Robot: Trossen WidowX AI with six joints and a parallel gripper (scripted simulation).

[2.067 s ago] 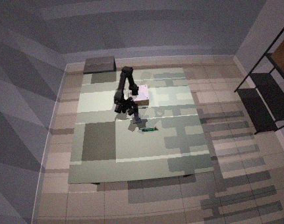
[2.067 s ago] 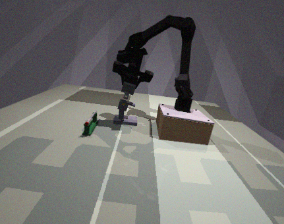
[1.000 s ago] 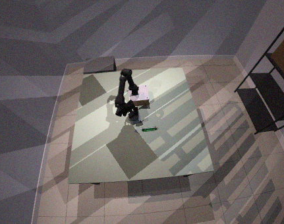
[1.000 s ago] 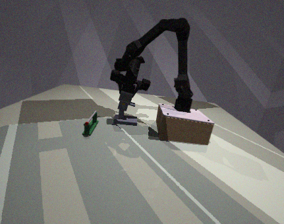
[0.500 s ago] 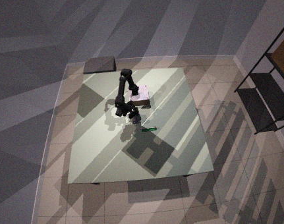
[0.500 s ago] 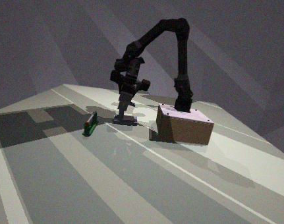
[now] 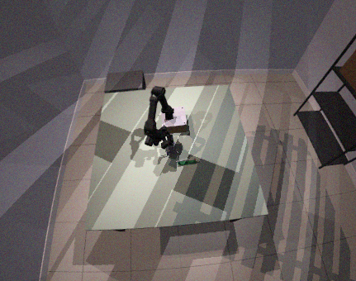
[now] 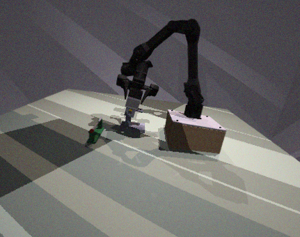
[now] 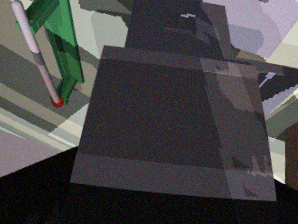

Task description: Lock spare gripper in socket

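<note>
The spare gripper is 1 cm to the right of my gripper tip. Also, from my gripper tip: socket 1 cm to the right, 8 cm below; green cradle 13 cm ahead, 10 cm to the left, 11 cm below.
</note>
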